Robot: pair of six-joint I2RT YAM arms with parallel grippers.
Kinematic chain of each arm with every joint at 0, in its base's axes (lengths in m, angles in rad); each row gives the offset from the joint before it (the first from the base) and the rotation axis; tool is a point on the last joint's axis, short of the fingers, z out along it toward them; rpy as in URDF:
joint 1: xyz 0 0 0.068 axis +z
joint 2: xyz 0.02 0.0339 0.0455 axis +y
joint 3: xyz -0.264 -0.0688 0 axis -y
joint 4: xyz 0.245 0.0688 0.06 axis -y
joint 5: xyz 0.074 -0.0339 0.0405 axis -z
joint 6: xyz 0.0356 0 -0.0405 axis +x
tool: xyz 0 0 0 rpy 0 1.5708 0
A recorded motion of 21 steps. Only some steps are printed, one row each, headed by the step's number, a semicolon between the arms.
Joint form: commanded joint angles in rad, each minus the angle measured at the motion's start. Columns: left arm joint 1, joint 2, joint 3, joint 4, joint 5, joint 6; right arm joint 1, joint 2, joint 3, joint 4, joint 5, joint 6.
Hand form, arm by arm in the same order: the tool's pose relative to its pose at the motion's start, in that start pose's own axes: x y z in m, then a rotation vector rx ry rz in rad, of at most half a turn. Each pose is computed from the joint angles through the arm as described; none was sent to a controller.
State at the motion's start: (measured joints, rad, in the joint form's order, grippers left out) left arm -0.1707 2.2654 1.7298 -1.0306 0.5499 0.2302; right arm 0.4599 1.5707 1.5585 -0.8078 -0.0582 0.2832
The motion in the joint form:
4: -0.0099 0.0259 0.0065 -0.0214 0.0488 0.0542; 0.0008 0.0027 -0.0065 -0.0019 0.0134 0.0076
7: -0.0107 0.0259 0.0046 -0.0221 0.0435 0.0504; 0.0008 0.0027 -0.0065 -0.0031 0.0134 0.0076
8: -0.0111 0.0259 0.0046 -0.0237 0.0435 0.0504; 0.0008 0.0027 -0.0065 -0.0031 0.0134 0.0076
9: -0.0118 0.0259 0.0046 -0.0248 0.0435 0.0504; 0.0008 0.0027 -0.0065 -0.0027 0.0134 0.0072
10: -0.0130 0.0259 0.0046 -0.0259 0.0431 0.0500; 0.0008 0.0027 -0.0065 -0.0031 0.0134 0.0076
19: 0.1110 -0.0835 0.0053 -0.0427 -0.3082 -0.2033; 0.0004 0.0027 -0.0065 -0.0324 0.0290 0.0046
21: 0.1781 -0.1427 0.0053 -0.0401 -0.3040 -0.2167; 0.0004 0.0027 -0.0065 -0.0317 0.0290 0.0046
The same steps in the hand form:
4: 0.0006 -0.0008 0.0099 0.0571 0.0260 0.0403; 0.0017 -0.0009 0.0025 0.0155 0.0070 0.0076
7: 0.0010 -0.0008 0.0105 0.0526 0.0300 0.0359; 0.0018 -0.0009 0.0025 0.0158 0.0082 0.0076
8: 0.0012 -0.0010 0.0105 0.0530 0.0315 0.0354; 0.0018 -0.0009 0.0025 0.0158 0.0082 0.0076
9: 0.0013 -0.0012 0.0107 0.0533 0.0328 0.0354; 0.0018 -0.0009 0.0025 0.0157 0.0078 0.0072
10: 0.0013 -0.0017 0.0110 0.0533 0.0344 0.0354; 0.0018 -0.0009 0.0025 0.0158 0.0082 0.0076
19: 0.0156 0.0297 -0.0563 -0.3203 -0.0452 -0.2865; 0.0047 -0.0024 0.0024 0.0393 0.0318 0.0061
21: 0.0250 0.0386 -0.0910 -0.3329 -0.1300 -0.3372; 0.0046 -0.0024 0.0024 0.0391 0.0311 0.0061

